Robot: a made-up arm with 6 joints. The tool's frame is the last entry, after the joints. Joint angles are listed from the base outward.
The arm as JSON. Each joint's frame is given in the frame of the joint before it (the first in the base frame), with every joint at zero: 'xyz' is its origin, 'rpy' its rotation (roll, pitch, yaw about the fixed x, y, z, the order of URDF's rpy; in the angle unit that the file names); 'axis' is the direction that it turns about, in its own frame. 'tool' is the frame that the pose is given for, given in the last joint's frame.
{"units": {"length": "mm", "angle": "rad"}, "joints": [
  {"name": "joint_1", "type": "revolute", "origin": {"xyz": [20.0, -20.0, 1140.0], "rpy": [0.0, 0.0, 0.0]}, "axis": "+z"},
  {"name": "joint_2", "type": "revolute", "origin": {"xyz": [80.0, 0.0, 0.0], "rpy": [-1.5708, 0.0, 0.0]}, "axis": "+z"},
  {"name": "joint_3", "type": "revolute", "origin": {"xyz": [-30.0, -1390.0, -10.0], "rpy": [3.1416, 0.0, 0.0]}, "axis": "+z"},
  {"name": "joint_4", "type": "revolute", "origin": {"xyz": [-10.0, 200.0, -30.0], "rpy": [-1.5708, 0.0, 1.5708]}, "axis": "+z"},
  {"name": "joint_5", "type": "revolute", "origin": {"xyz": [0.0, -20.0, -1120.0], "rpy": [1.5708, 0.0, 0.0]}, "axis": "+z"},
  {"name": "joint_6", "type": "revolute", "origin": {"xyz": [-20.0, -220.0, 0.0], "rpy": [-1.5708, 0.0, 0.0]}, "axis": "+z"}
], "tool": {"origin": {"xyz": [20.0, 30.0, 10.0], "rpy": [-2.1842, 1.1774, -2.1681]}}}
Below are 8 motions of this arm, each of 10 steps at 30 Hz.
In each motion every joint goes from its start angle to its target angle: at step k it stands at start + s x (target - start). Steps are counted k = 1, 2, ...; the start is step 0. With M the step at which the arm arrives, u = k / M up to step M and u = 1 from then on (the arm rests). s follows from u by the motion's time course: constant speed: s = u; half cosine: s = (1 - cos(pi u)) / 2; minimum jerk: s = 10 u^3 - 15 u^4 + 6 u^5.
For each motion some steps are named. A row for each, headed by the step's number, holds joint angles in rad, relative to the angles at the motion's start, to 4 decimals.
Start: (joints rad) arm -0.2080 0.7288 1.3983 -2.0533 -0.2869 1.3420
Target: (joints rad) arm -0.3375 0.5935 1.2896 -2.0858 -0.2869 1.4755
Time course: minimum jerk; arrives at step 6
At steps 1, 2, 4, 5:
1: -0.0046 -0.0048 -0.0039 -0.0012 0.0000 0.0047
2: -0.0272 -0.0284 -0.0228 -0.0068 0.0000 0.0280
4: -0.1023 -0.1069 -0.0859 -0.0257 0.0000 0.1055
5: -0.1249 -0.1305 -0.1048 -0.0313 0.0000 0.1288

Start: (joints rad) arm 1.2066 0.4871 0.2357 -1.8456 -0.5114 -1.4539
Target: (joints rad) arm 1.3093 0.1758 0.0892 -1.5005 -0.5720 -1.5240
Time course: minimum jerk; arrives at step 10
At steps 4, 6, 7, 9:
4: 0.0326 -0.0988 -0.0465 0.1095 -0.0192 -0.0223
6: 0.0701 -0.2125 -0.1000 0.2356 -0.0414 -0.0478
7: 0.0860 -0.2605 -0.1226 0.2888 -0.0507 -0.0587
9: 0.1018 -0.3086 -0.1452 0.3421 -0.0601 -0.0695

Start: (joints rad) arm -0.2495 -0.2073 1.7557 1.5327 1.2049 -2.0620
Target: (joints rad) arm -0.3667 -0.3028 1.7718 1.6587 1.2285 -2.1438
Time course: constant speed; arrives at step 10
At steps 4, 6, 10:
4: -0.0469 -0.0382 0.0064 0.0504 0.0094 -0.0327
6: -0.0703 -0.0573 0.0097 0.0756 0.0142 -0.0491
10: -0.1172 -0.0955 0.0161 0.1260 0.0236 -0.0818

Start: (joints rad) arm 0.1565 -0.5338 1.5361 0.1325 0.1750 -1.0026
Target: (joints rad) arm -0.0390 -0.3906 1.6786 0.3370 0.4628 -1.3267
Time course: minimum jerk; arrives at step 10
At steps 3, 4, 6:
3: -0.0319 0.0234 0.0232 0.0333 0.0469 -0.0529
4: -0.0621 0.0455 0.0452 0.0649 0.0914 -0.1029
6: -0.1334 0.0977 0.0973 0.1396 0.1964 -0.2212

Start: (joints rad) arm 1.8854 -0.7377 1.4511 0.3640 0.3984 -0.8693
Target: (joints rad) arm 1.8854 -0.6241 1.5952 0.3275 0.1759 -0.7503
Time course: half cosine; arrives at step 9
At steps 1, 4, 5, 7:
1: 0.0000 0.0034 0.0043 -0.0011 -0.0067 0.0036
4: 0.0000 0.0469 0.0595 -0.0151 -0.0919 0.0492
5: 0.0000 0.0667 0.0846 -0.0214 -0.1306 0.0698
7: 0.0000 0.1003 0.1272 -0.0322 -0.1965 0.1051

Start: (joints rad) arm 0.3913 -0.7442 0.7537 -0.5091 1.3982 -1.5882
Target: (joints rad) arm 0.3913 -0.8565 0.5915 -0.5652 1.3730 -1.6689
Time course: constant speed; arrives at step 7
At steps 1, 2, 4, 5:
1: 0.0000 -0.0160 -0.0232 -0.0080 -0.0036 -0.0115
2: 0.0000 -0.0321 -0.0463 -0.0160 -0.0072 -0.0231
4: 0.0000 -0.0642 -0.0927 -0.0321 -0.0144 -0.0461
5: 0.0000 -0.0802 -0.1159 -0.0401 -0.0180 -0.0576

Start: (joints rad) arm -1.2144 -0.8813 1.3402 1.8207 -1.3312 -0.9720
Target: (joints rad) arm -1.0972 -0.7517 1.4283 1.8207 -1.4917 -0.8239
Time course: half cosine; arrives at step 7
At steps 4, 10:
4: 0.0716 0.0792 0.0539 0.0000 -0.0981 0.0905
10: 0.1172 0.1296 0.0881 0.0000 -0.1605 0.1481

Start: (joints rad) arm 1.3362 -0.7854 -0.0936 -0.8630 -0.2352 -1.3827
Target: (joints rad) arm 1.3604 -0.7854 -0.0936 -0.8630 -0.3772 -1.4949
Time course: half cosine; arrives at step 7
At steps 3, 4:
3: 0.0094 0.0000 0.0000 0.0000 -0.0552 -0.0436
4: 0.0148 0.0000 0.0000 0.0000 -0.0868 -0.0686

